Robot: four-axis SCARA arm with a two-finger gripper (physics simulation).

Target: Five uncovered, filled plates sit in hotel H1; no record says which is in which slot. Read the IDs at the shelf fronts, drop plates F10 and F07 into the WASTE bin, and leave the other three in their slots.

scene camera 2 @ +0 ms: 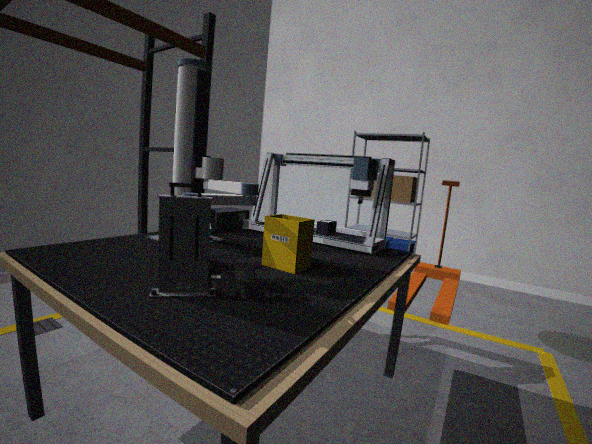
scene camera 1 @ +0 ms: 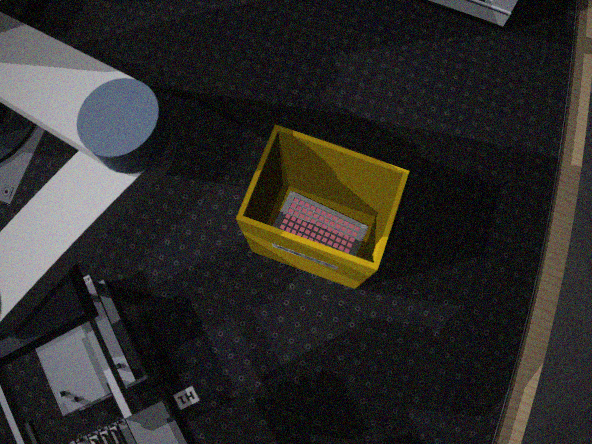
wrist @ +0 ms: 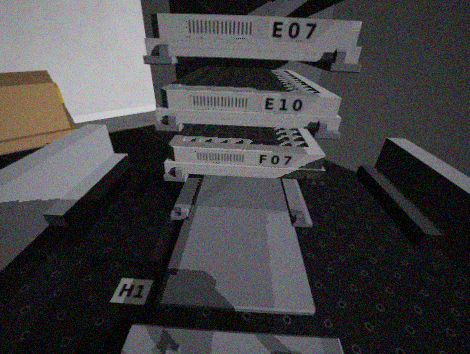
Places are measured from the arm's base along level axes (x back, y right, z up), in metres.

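Pixels of known places: gripper, fingertip midpoint: (wrist: pixel 243 150).
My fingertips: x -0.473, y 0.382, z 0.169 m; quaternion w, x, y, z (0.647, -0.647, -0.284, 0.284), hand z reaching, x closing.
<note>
Ahead of a thing's pixels: the offset from my fingertips to its top centre. "spot": to the spot under its first point.
Hotel H1 (scene camera 2: pixel 184 240) (wrist: pixel 296 200) stands on the dark table. In the wrist view, plate E07 {dy +0.046, dx -0.048, dz +0.054 m} (wrist: pixel 260 30) is highest of three visible plates, plate E10 {dy +0.046, dx -0.048, dz +0.026 m} (wrist: pixel 257 104) is below it, and plate F07 {dy +0.046, dx -0.048, dz -0.003 m} (wrist: pixel 252 158) is lowest. Bare rails show under F07. My gripper (wrist: pixel 243 150) is open and empty, facing the shelf fronts, with its fingers wide to the left and right and touching no plate. The yellow WASTE bin {dy -0.356, dx -0.173, dz +0.044 m} (scene camera 1: pixel 345 275) (scene camera 2: pixel 280 255) holds a plate with red wells {dy -0.353, dx -0.174, dz -0.136 m} (scene camera 1: pixel 325 225) flat on its floor; its ID is not readable.
An H1 label {spot: dy -0.065, dx -0.074, dz -0.156 m} (scene camera 1: pixel 186 397) (wrist: pixel 132 291) lies beside the hotel. A flat grey board {spot: dy +0.043, dx -0.041, dz -0.148 m} (wrist: pixel 240 250) extends below the rails. The white arm (scene camera 1: pixel 45 55) reaches in left of the bin. A gantry frame (scene camera 2: pixel 320 159) stands behind the bin.
</note>
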